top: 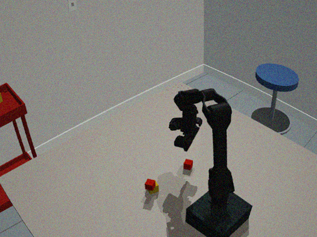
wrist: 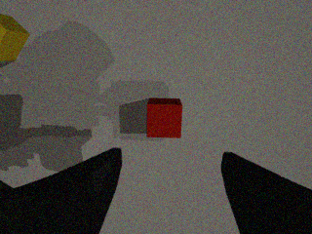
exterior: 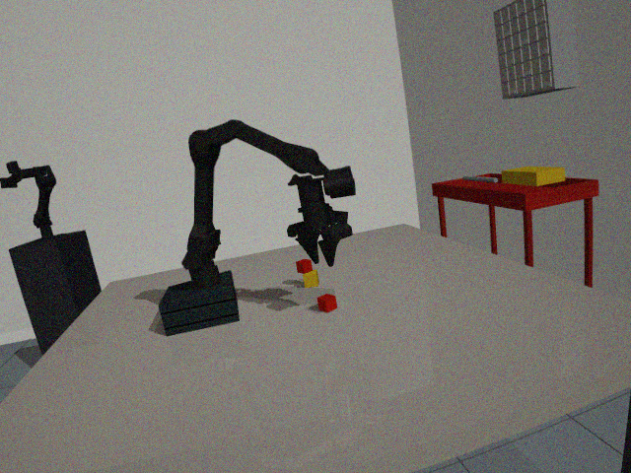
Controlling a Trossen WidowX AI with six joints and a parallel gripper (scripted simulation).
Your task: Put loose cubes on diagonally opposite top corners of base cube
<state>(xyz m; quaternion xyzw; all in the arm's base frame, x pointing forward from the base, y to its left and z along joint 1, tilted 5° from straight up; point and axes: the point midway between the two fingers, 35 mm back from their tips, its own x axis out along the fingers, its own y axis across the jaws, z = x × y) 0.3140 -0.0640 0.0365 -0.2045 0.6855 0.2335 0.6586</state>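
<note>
My gripper tip is now 10 cm above the red cube and 1 cm past it. Also, from my gripper tip: yellow cube: 21 cm to the left, 9 cm below, 4 cm behind.
</note>
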